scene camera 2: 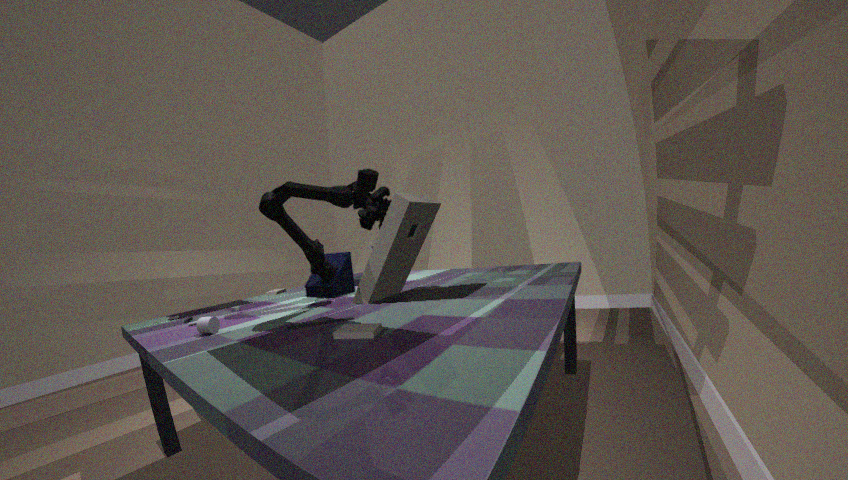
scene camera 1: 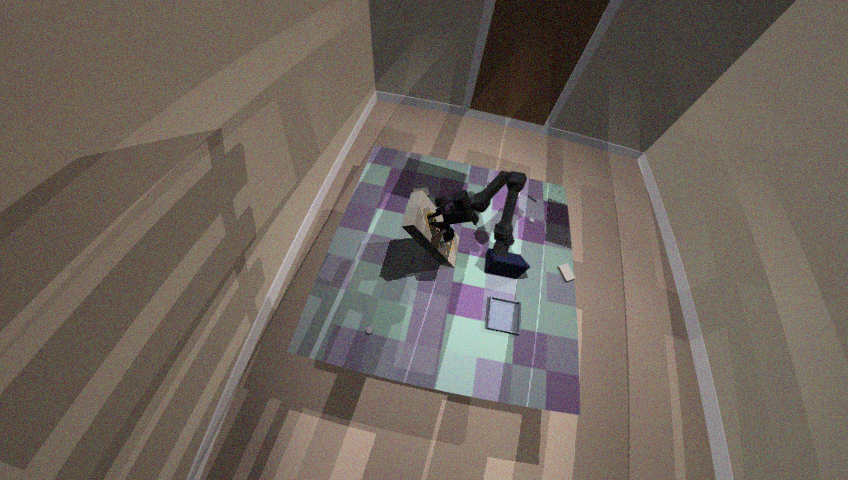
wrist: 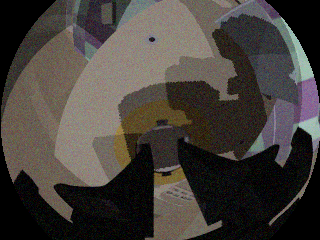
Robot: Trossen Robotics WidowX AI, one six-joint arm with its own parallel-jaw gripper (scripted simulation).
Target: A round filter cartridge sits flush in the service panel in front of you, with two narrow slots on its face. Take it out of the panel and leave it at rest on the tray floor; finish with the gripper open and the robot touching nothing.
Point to a grey square tray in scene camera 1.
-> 504, 315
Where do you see a round filter cartridge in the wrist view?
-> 163, 137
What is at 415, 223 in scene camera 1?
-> A beige service panel.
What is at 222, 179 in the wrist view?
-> My gripper.
